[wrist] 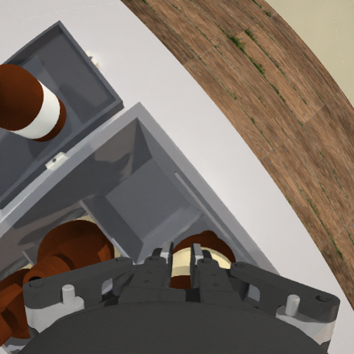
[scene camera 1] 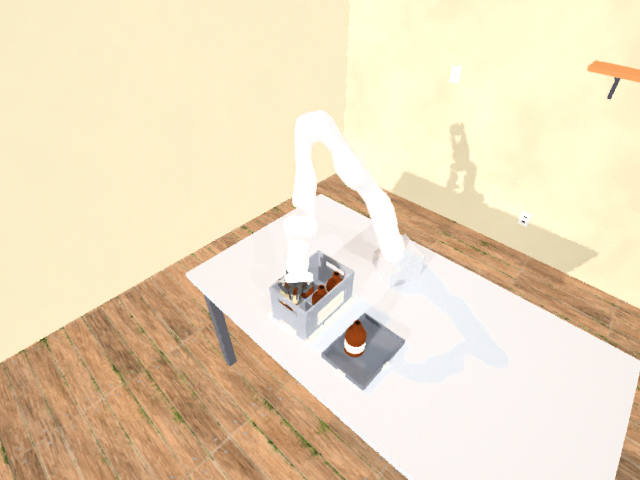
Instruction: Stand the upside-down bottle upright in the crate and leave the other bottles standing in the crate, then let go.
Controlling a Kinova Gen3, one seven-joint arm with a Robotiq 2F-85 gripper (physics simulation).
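Places are measured from the arm's base along level axes (x up, y left, z back), in millimetres.
Where they show: gripper, between the fingertips: (scene camera 1: 294, 299); arm's base, origin of its link: (scene camera 1: 393, 253).
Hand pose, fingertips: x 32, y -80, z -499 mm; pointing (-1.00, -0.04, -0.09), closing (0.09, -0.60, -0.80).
Each offset is from my fingertips to the top centre of the thing. "spot": to the spot under its first point.
The grey crate @(dy -2, dx +41, dz +93 mm) (scene camera 1: 286, 314) (wrist: 100, 137) stands on the table. A brown bottle with a cream label (wrist: 212, 256) lies against the crate's side wall, partly hidden behind my fingers; which end is up cannot be told. My gripper (scene camera 1: 296, 294) (wrist: 181, 254) is inside the crate's near-left end, over this bottle, with its fingers nearly together and nothing held. A brown bottle @(dy +43, dx +29, dz +96 mm) (scene camera 1: 319, 296) (wrist: 75, 245) stands neck up in the crate, and another bottle @(dy +32, dx +29, dz +186 mm) (scene camera 1: 334, 282) (wrist: 15, 300) stands beyond it. Another brown patch shows beside the gripper in the scene view.
A dark grey tray @(spot: dy +334, dx -129, dz +121 mm) (scene camera 1: 382, 356) (wrist: 87, 95) lies beside the crate, close to its wall. A brown bottle with a white label @(dy +240, dx +26, dz +73 mm) (scene camera 1: 355, 338) (wrist: 20, 97) stands upright on it. Divider walls part the crate's compartments. A compartment (wrist: 150, 195) beside the cream-labelled bottle shows its bare floor.
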